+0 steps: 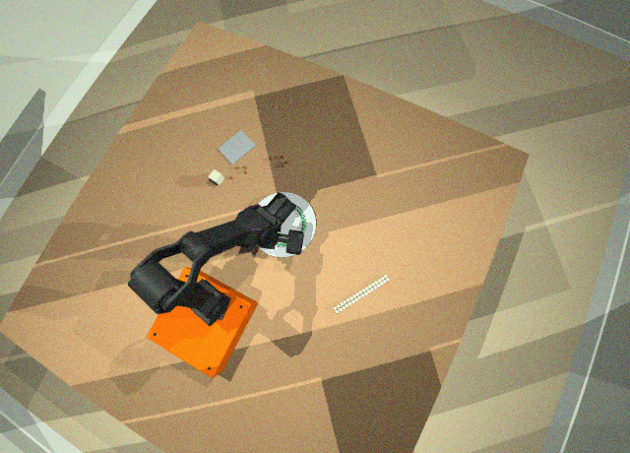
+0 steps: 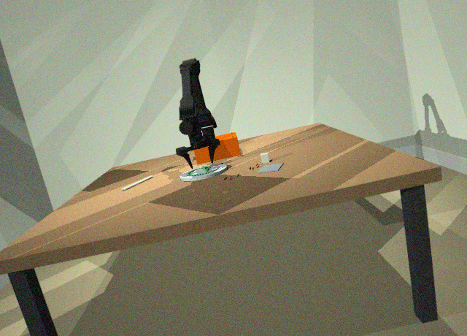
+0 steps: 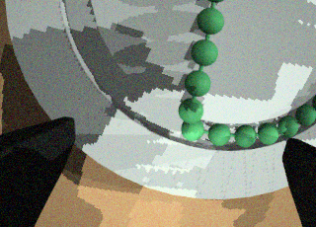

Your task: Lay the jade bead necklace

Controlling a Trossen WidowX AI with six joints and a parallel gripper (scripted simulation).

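My gripper tip is 70 mm short of the round bead board and 10 mm above it. Round my gripper tip: grey flat plate: 260 mm ahead, 240 mm to the left, 20 mm below; small white cube: 130 mm ahead, 250 mm to the left.
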